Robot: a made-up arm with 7 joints. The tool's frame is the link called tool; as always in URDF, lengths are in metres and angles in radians. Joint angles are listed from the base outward.
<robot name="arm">
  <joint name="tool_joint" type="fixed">
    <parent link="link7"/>
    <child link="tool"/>
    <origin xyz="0 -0.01 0.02" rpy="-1.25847 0.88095 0.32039"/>
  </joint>
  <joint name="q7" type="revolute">
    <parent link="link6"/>
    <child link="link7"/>
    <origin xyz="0.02 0.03 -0.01" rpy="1.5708 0 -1.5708"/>
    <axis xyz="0 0 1"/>
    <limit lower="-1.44" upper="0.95"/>
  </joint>
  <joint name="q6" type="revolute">
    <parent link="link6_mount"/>
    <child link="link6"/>
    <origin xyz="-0.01 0 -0.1" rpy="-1.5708 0 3.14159"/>
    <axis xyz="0 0 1"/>
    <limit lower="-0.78" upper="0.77"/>
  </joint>
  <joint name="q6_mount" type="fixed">
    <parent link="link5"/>
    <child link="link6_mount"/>
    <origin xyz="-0.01 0 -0.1" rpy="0 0 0"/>
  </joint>
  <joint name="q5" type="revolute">
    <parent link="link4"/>
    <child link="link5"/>
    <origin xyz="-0.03 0.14 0.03" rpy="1.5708 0 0"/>
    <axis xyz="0 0 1"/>
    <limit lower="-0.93" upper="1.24"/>
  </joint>
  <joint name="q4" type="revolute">
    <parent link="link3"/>
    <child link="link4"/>
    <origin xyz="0.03 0.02 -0.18" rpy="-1.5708 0 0"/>
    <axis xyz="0 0 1"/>
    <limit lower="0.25" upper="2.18"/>
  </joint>
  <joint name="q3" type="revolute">
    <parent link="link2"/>
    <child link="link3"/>
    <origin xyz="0.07 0.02 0" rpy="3.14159 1.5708 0"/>
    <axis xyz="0 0 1"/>
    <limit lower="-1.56" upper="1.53"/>
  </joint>
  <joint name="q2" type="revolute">
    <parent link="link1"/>
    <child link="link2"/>
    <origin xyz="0.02 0.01 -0.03" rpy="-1.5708 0 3.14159"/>
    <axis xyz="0 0 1"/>
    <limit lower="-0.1" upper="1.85"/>
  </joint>
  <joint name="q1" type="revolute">
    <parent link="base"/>
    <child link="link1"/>
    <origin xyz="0.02 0.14 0.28" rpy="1.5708 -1.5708 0"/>
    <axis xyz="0 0 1"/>
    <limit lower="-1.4" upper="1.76"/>
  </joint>
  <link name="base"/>
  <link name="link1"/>
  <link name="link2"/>
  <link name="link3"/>
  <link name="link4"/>
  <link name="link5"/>
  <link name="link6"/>
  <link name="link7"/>
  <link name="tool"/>
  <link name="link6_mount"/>
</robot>
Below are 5 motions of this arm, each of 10 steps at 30 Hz.
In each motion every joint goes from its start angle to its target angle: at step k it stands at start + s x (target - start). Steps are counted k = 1, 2, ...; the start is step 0. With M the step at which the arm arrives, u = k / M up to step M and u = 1 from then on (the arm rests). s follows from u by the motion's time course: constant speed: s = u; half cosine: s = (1 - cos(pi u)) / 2; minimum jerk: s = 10 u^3 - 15 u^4 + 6 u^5.
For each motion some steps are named. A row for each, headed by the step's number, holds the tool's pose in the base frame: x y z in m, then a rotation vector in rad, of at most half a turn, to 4 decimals.
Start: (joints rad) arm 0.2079 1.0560 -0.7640 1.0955 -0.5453 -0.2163 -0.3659
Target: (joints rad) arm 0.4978 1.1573 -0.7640 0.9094 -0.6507 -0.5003 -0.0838
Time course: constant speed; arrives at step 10
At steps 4, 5, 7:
4: 0.2922 0.4149 -0.0415 -0.5535 0.2414 -2.3500
5: 0.2982 0.4250 -0.0330 -0.5608 0.2698 -2.3480
7: 0.3089 0.4452 -0.0151 -0.5768 0.3261 -2.3398

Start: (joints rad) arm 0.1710 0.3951 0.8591 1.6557 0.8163 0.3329 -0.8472
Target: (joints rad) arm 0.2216 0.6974 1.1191 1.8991 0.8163 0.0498 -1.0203
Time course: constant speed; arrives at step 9
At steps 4, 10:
4: 0.2264 0.4630 0.3638 0.7473 -2.4627 -0.3082
10: 0.1534 0.4337 0.4536 1.2868 -2.6001 -0.4398

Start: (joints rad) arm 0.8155 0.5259 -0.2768 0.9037 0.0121 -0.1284 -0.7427
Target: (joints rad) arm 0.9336 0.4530 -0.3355 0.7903 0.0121 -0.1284 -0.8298
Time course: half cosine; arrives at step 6
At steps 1, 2, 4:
1: 0.5085 0.2800 0.1791 0.3179 -1.6596 -1.5712
2: 0.5131 0.2759 0.1803 0.3264 -1.6679 -1.5591
4: 0.5256 0.2642 0.1842 0.3502 -1.6888 -1.5282

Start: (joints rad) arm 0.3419 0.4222 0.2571 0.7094 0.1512 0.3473 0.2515
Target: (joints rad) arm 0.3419 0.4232 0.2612 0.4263 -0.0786 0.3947 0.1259
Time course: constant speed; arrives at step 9
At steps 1, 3, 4, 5, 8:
1: 0.3860 0.3904 -0.0547 -1.1275 -1.4247 -0.7625
3: 0.3759 0.3929 -0.0768 -1.1108 -1.3386 -0.7082
4: 0.3703 0.3939 -0.0876 -1.1030 -1.2949 -0.6823
5: 0.3644 0.3947 -0.0983 -1.0956 -1.2509 -0.6573
8: 0.3447 0.3960 -0.1293 -1.0755 -1.1168 -0.5871

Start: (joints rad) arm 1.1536 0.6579 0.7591 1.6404 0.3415 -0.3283 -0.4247
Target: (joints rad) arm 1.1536 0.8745 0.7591 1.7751 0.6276 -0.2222 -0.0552
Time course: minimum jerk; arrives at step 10
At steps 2, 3, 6, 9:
2: 0.1049 0.4312 0.5411 -1.5266 2.0811 0.9446
3: 0.0956 0.4274 0.5434 -1.5039 2.0441 0.9985
6: 0.0527 0.4041 0.5526 -1.3850 1.8408 1.2693
9: 0.0299 0.3874 0.5562 -1.3078 1.7034 1.4314

